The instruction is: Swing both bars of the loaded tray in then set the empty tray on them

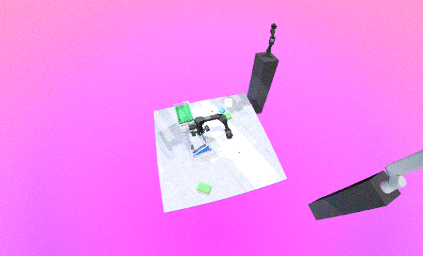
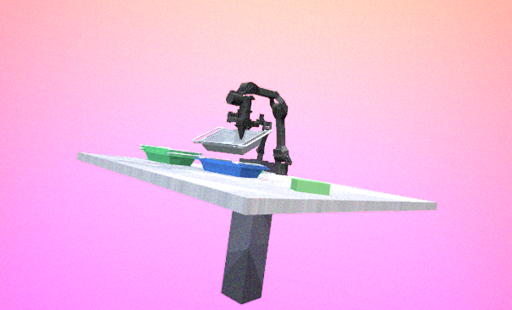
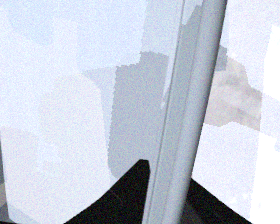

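Right now the grey tray is 8 cm ahead of my gripper tip, 1 cm to the left of it and 1 cm below it. Round my gripper tip: white block (52 cm behind, 49 cm to the right, 17 cm below); then cyan block (37 cm behind, 36 cm to the right, 15 cm below).
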